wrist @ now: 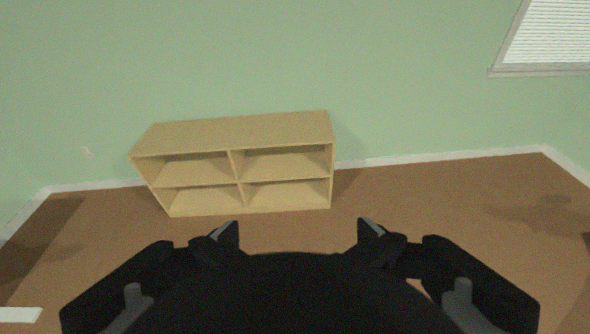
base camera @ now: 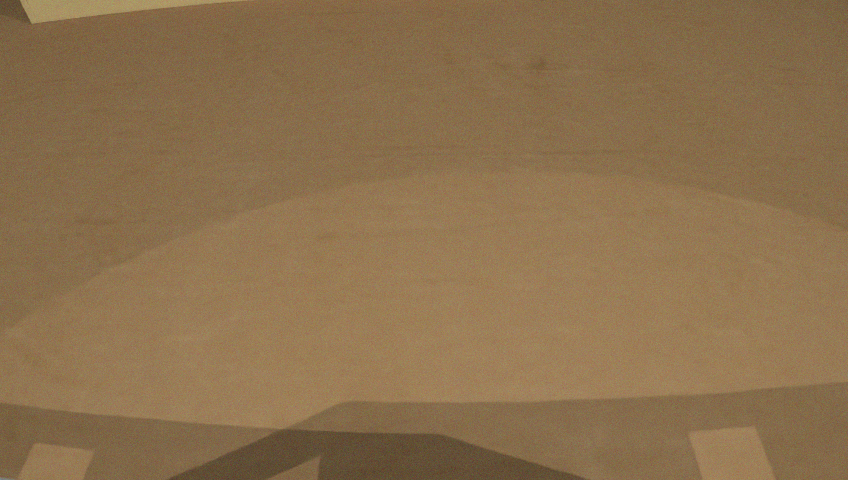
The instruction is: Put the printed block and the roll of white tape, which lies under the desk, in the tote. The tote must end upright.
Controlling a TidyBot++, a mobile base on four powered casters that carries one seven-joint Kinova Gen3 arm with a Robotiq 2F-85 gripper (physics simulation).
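Frame: origin at the arm's base, x ahead, y left, z up, level; metres.
Seen in the pictures: gripper, fingertip midpoint: (wrist: pixel 297 232).
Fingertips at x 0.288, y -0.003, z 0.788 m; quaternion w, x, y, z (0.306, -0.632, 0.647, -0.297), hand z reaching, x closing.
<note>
A point is followed by its place in that frame.
My gripper (wrist: pixel 297 232) @(x 0.288, y -0.003, z 0.788 m) is open and has nothing between its fingers. It shows at the bottom of the wrist view, its two fingertips wide apart, with the floor beyond them. The printed block, the roll of white tape, the desk and the tote cannot be made out in either view. A flat white piece (wrist: pixel 19 314) shows at the lower left edge of the wrist view, cut off by the edge; I cannot tell what it is.
A low wooden shelf unit (wrist: pixel 245 132) @(x 1.338, y 0.313, z 0.213 m) (base camera: pixel 119 8) @(x 1.184, y 0.740, z -0.385 m) with four compartments stands against the green wall (wrist: pixel 280 60) @(x 1.613, y 0.078, z 0.538 m). Part of it shows at the top left of the base view. A window (wrist: pixel 550 37) @(x 1.692, y -1.702, z 0.622 m) is at the upper right. Shadows lie across the brown floor (base camera: pixel 452 285) @(x 0.374, y -0.029, z -0.397 m) (wrist: pixel 430 200) @(x 1.222, y -0.983, z -0.397 m).
</note>
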